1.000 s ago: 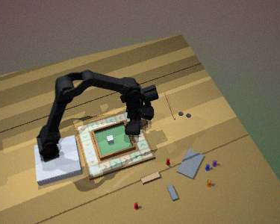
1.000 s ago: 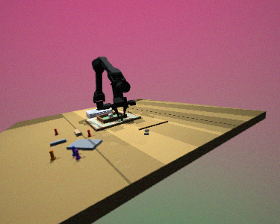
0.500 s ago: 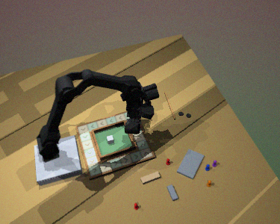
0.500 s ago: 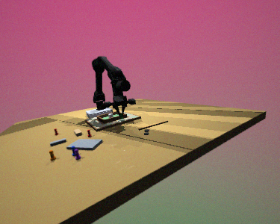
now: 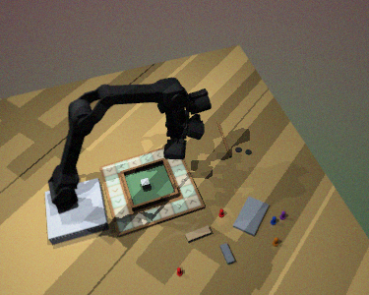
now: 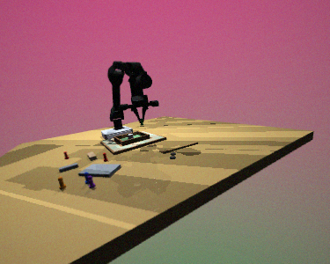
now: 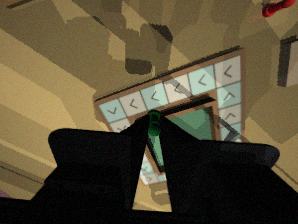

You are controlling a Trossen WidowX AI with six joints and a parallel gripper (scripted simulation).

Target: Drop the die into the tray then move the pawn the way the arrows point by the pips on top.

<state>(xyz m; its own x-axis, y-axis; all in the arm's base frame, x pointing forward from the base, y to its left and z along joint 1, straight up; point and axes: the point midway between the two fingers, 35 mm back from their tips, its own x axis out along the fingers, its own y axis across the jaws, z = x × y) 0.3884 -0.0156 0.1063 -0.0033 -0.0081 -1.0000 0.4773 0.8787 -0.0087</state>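
My gripper tip is 130 mm past the white die, 90 mm above it and 10 mm to the left of it. The rest, counted from my gripper tip: thin stick: 200 mm ahead, 110 mm below, 70 mm to the left; then green dice tray: 120 mm behind, 110 mm below, 20 mm to the right; then green pawn: right at my gripper tip.
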